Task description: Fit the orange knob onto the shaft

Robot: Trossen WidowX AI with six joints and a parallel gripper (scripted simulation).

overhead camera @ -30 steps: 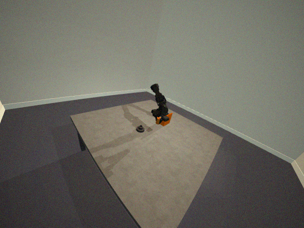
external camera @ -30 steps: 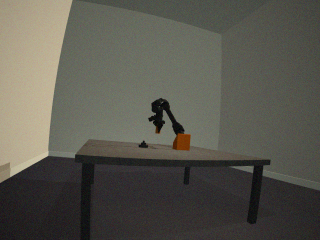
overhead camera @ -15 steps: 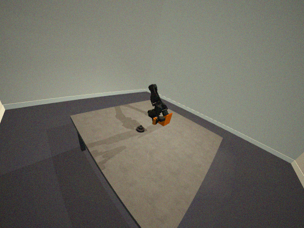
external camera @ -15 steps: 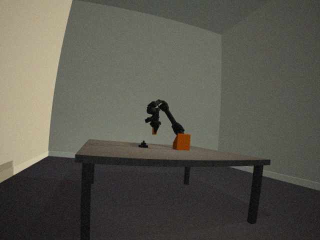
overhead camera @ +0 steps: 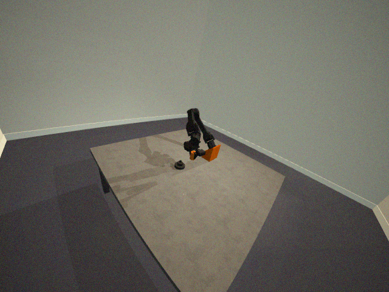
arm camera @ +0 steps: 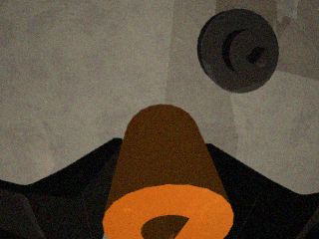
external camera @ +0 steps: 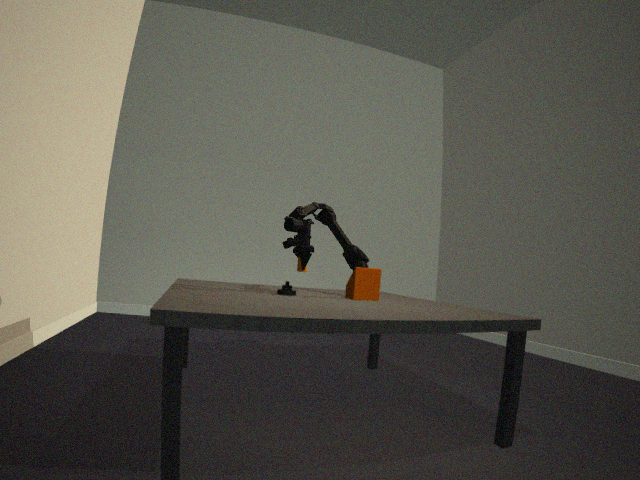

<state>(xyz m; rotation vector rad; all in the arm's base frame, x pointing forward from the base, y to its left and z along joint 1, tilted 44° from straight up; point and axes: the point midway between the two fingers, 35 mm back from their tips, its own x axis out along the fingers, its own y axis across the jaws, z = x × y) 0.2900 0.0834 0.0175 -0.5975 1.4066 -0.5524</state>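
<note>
The pedestal lies 50 mm ahead of my gripper tip, 80 mm to the right of it and 90 mm below it. The rest, counted from my gripper tip: orange knob (20 mm above).
</note>
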